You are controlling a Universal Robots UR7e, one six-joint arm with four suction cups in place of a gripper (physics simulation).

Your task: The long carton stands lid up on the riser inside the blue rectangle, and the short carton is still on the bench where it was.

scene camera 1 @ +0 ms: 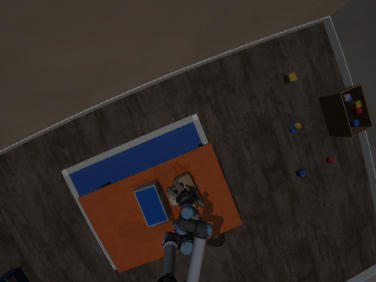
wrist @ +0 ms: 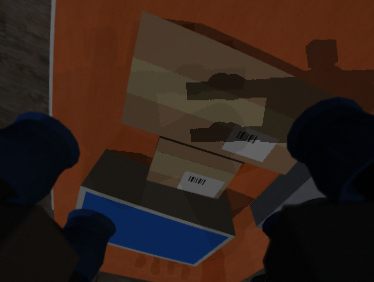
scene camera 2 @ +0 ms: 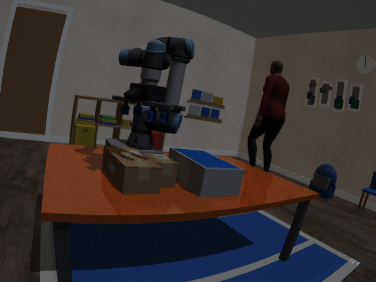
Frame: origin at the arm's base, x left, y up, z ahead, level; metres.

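Seen in the pictures: hand, its tool point: (wrist: 183, 190) (scene camera 2: 143, 117); arm's base, origin of its link: (scene camera 2: 139, 146).
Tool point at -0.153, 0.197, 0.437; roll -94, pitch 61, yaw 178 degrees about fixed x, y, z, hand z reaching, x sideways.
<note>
Pixels of each thing's top centre, then the offset from my tool point to it, as dx, dy, dz. Level surfaces: height alone.
- long carton, centre of its top: (wrist: 232, 112) (scene camera 2: 130, 155) (scene camera 1: 188, 192) -0.009, -0.165, -0.068
- orange bench, height of its surface: dy -0.270
- short carton, centre of its top: (wrist: 192, 172) (scene camera 2: 159, 157) +0.122, -0.165, -0.068
- grey riser, centre of its top: (wrist: 150, 236) (scene camera 2: 204, 157) (scene camera 1: 151, 206) +0.343, -0.150, -0.063
- blue rectangle, centre of its top: (wrist: 150, 236) (scene camera 2: 204, 157) (scene camera 1: 151, 206) +0.343, -0.150, -0.063
The long carton (scene camera 1: 185, 179) (scene camera 2: 132, 172) (wrist: 172, 47) lies flat on the orange bench (scene camera 1: 222, 200) (scene camera 2: 75, 190) (wrist: 90, 95), its taped, labelled top up. The short carton (scene camera 2: 169, 167) (wrist: 167, 162) sits on the bench between it and the grey riser (scene camera 2: 215, 181) (wrist: 125, 175); the arm partly covers it in scene camera 1. The riser's top bears the blue rectangle (scene camera 1: 151, 205) (scene camera 2: 207, 157) (wrist: 150, 225), and no carton stands on it. My gripper (scene camera 1: 186, 194) (scene camera 2: 145, 109) (wrist: 182, 190) is open, its suction cups above the cartons and touching neither. Its shadow falls across the long carton.
The arm's grey mounting plate (wrist: 287, 195) is on the bench beside the cartons. A person in red (scene camera 2: 272, 100) stands beyond the bench. A shelf unit (scene camera 2: 74, 117) stands by the back wall. A toy box (scene camera 1: 331, 116) and several small toys are on the floor.
</note>
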